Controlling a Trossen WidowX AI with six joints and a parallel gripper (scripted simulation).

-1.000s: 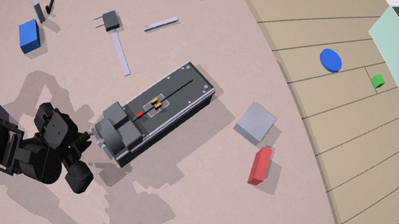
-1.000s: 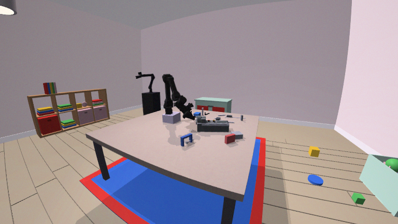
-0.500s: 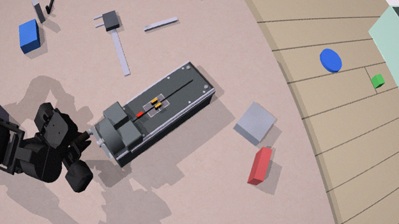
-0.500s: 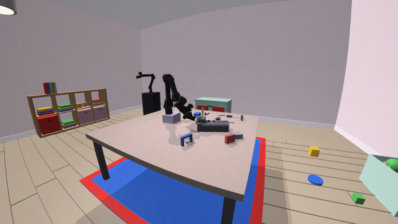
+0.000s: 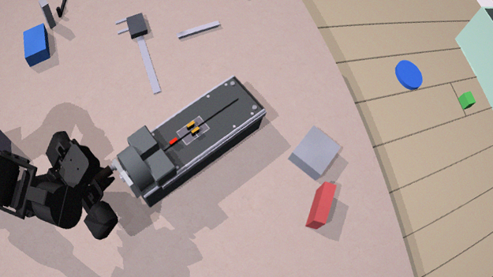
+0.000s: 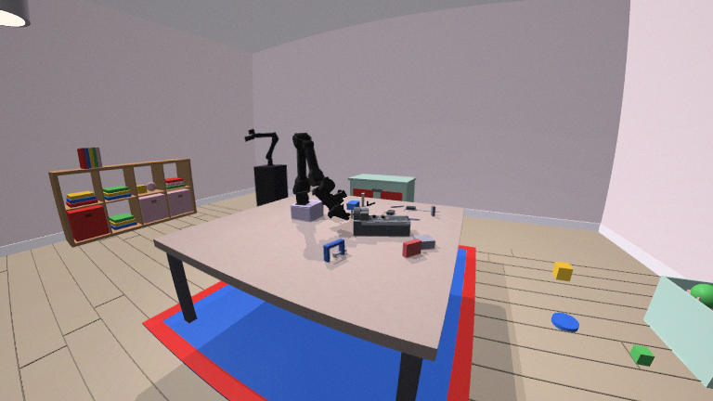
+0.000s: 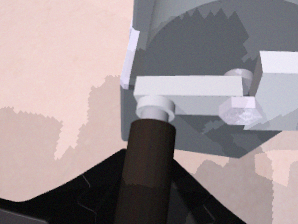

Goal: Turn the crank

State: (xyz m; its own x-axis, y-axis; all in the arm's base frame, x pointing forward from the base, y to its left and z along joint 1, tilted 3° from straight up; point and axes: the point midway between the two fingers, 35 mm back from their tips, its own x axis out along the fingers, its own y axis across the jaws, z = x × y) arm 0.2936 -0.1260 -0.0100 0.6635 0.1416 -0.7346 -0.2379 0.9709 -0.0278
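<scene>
The red pointer lies 130 mm ahead of my gripper tip and 30 mm above it. Round my gripper tip: dark brown crank handle (20 mm behind, 20 mm above); red block (320 mm ahead, 190 mm to the right, 30 mm below); grey block (360 mm ahead, 100 mm to the right, 40 mm below).
</scene>
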